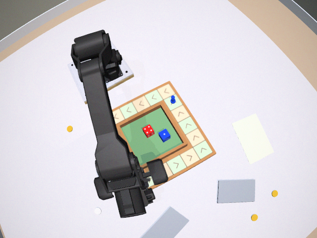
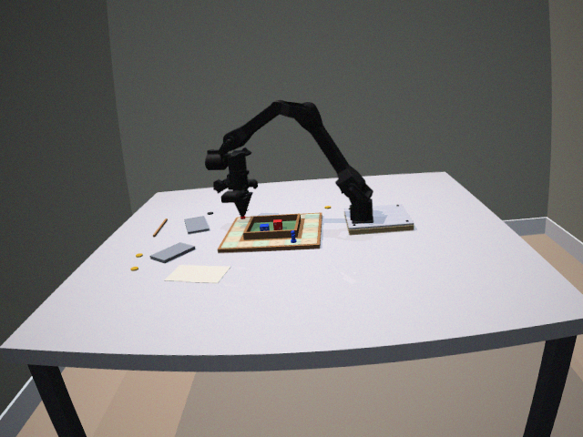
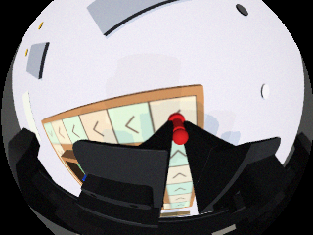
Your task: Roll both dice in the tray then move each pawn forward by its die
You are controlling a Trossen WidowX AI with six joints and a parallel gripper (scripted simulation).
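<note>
My gripper tip is now 10 mm below the red pawn. From my gripper tip the other things lie so: green tray 120 mm behind, 110 mm to the left, 20 mm below; then white disc 140 mm to the right, 30 mm ahead, 20 mm below; then blue pawn 220 mm to the left, 190 mm behind.
</note>
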